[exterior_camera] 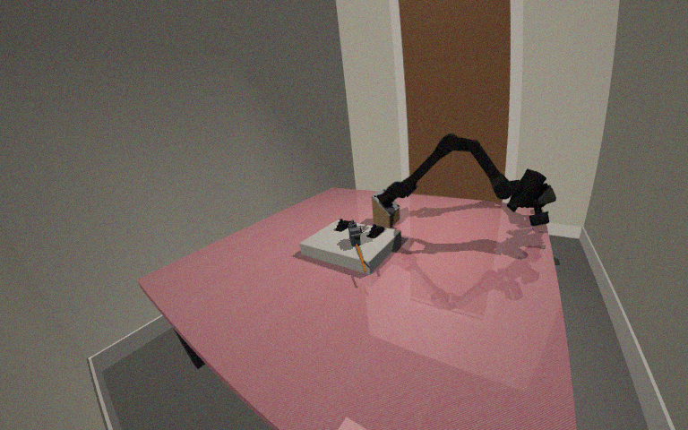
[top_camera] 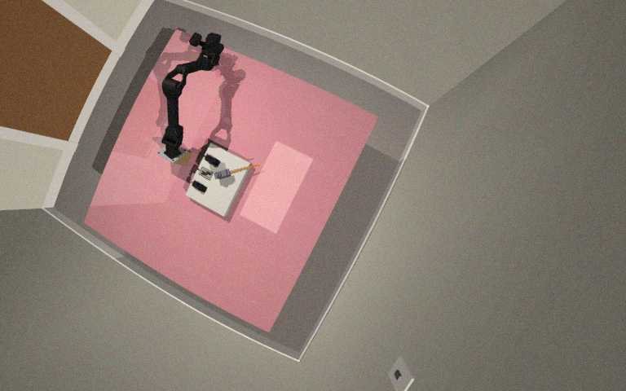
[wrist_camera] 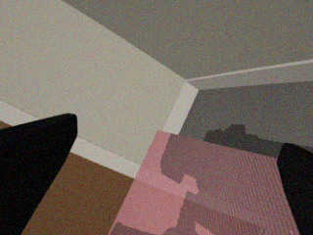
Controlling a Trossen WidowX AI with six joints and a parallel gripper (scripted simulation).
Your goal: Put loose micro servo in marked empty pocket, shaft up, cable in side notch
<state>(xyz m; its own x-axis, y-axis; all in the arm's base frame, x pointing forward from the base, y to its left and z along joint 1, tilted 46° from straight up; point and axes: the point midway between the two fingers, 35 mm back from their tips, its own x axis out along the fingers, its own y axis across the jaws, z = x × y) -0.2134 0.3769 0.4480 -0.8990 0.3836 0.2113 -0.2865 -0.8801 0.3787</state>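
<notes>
Right now my gripper tip is 58 cm to the left of the light grey deck, 55 cm short of it and 9 cm above it.
</notes>
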